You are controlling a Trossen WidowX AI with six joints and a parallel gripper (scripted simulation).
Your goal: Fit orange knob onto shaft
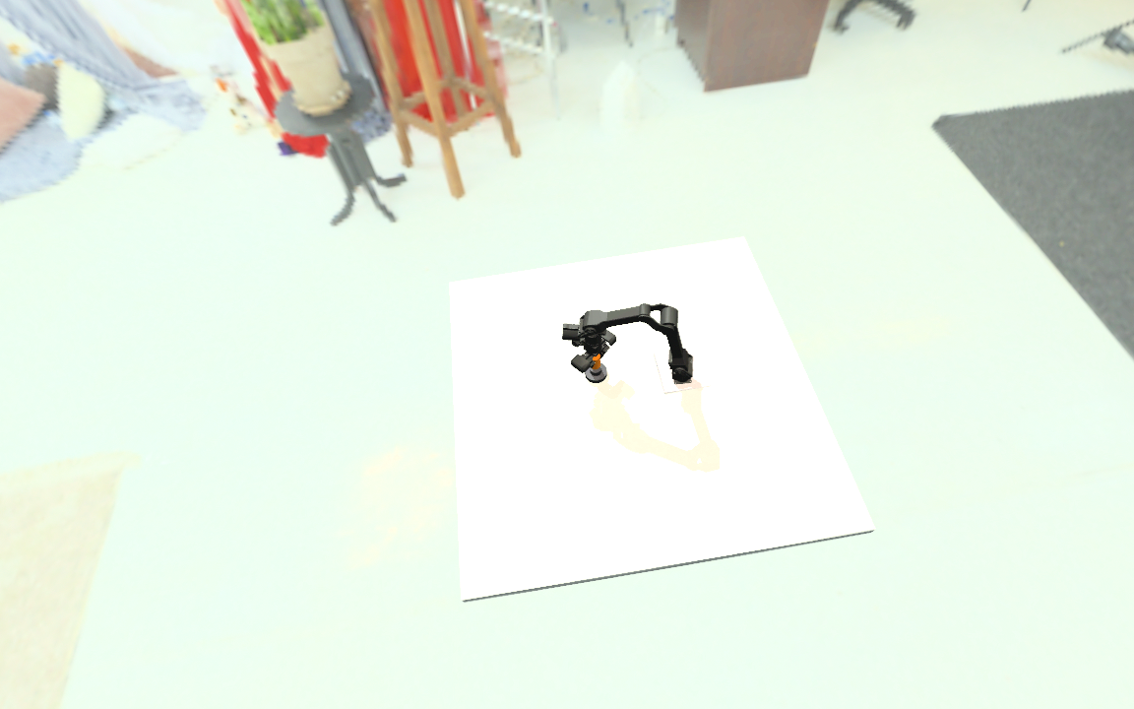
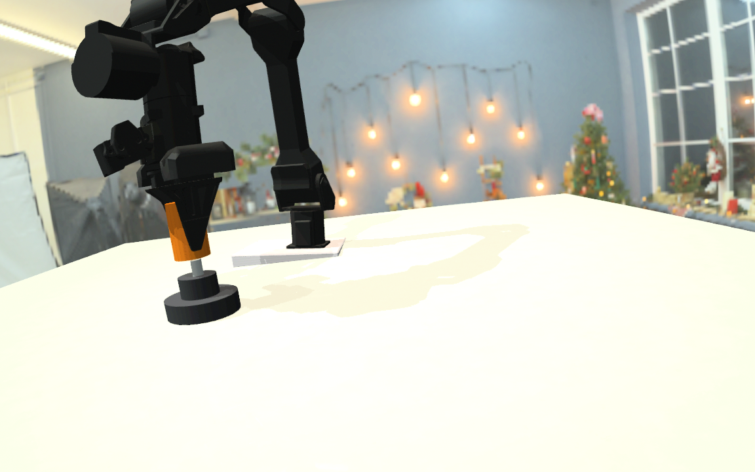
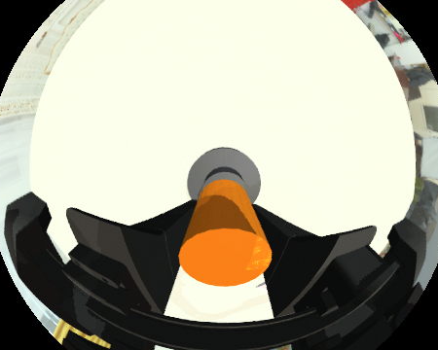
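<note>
My gripper tip is now 4 cm above the pedestal. The rest, counted from my gripper tip: orange knob 3 cm above.
</note>
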